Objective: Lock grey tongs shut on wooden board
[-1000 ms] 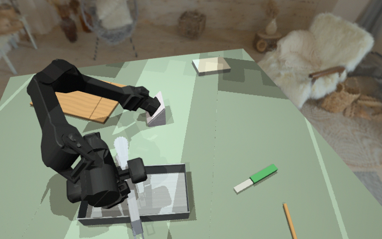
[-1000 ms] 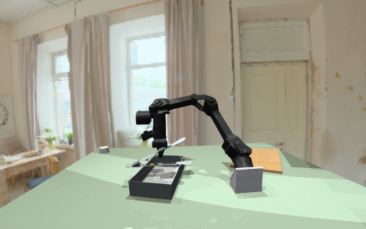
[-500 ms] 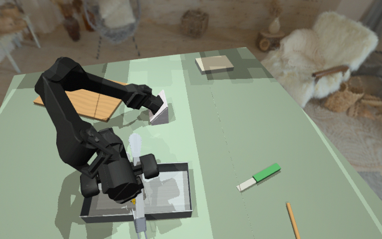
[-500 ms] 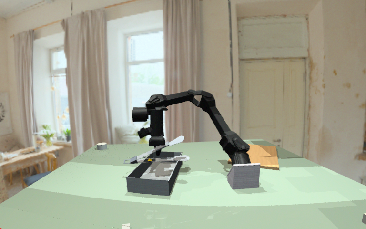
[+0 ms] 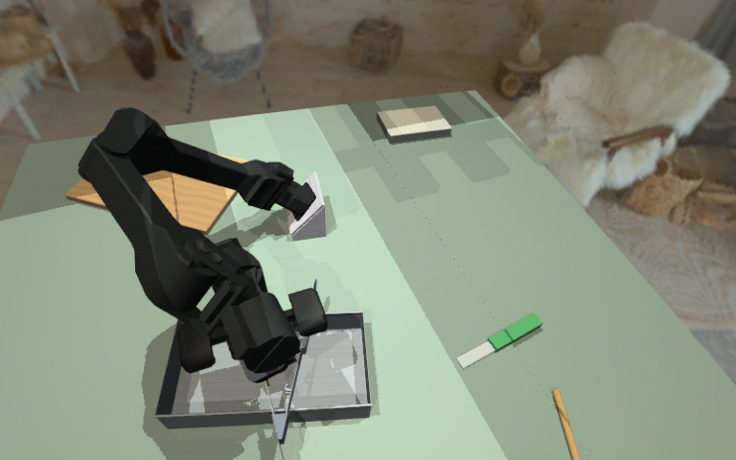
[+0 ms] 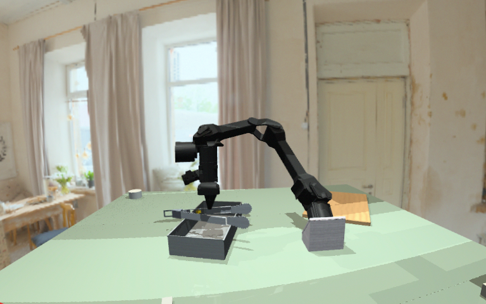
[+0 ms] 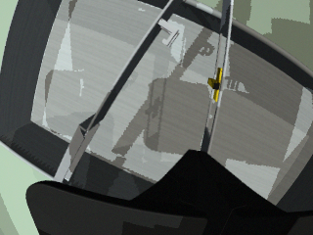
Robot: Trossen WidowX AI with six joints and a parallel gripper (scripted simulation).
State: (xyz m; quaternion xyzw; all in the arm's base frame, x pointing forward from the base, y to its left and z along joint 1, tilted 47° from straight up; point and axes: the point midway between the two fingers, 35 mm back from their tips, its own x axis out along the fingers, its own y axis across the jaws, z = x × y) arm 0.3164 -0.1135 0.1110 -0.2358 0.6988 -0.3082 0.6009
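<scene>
Right now the dark roasting tin is 5 cm below my gripper tip. Also, from my gripper tip: yellow lock piece 4 cm ahead, 1 cm to the right, 1 cm below; wooden board 55 cm behind, 11 cm to the right, 7 cm below; cream block 56 cm to the left, 55 cm behind, 7 cm below.
</scene>
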